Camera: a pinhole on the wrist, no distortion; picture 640 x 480 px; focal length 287.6 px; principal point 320.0 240.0 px. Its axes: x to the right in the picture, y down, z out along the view. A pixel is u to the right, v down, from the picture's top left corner.
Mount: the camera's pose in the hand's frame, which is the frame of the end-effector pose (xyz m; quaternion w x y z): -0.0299 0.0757 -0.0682 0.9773 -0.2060 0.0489 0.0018
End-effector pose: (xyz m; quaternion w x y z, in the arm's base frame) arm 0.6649 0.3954 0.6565 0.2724 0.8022 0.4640 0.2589
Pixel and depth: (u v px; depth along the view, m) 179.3 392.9 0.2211
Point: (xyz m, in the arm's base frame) 0.8426 0.1554 0.7537
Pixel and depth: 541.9 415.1 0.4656
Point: 1.2739 0.4604 0.9173
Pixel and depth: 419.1 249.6 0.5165
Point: 1.1816 0.3695 0.6180
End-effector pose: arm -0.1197 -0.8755 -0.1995 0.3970 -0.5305 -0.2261 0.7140
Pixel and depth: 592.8 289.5 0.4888
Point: -0.5690 -0.6614 -0.6291
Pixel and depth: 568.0 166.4 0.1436
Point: -0.2261 -0.8391 -0.3128
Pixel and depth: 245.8 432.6 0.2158
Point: -0.2788 -1.0955 -0.3549
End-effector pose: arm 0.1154 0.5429 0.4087 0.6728 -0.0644 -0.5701 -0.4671
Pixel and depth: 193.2 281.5 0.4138
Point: 0.1275 0.9930 0.5021
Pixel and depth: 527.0 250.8 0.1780
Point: 0.1561 0.6123 0.5977
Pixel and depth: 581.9 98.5 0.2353
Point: 0.0186 0.5676 0.6671
